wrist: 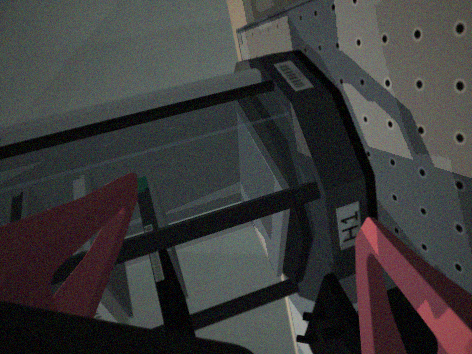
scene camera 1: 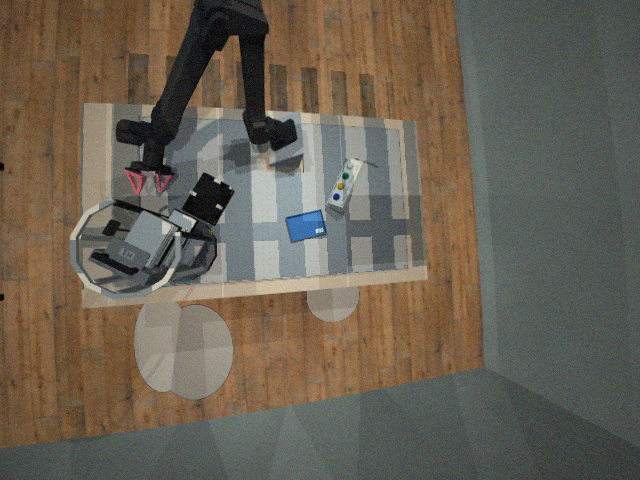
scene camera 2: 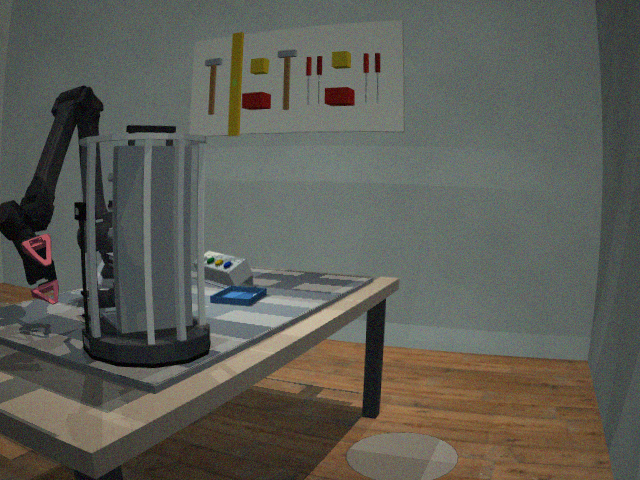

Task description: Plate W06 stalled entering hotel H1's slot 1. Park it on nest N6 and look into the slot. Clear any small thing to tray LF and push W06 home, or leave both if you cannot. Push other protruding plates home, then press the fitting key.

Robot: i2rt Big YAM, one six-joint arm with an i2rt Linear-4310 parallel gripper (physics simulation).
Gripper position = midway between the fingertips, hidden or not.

My gripper (scene camera 2: 51, 284) is open, holding nothing. Further things: a round plate rack (scene camera 2: 141, 214), a white button box (scene camera 1: 347, 180) and a blue tray (scene camera 2: 260, 292).
My gripper shows as well in the wrist view (wrist: 250, 206) and in scene camera 1 (scene camera 1: 149, 193). The round plate rack shows as well in the wrist view (wrist: 256, 181) and in scene camera 1 (scene camera 1: 105, 263).
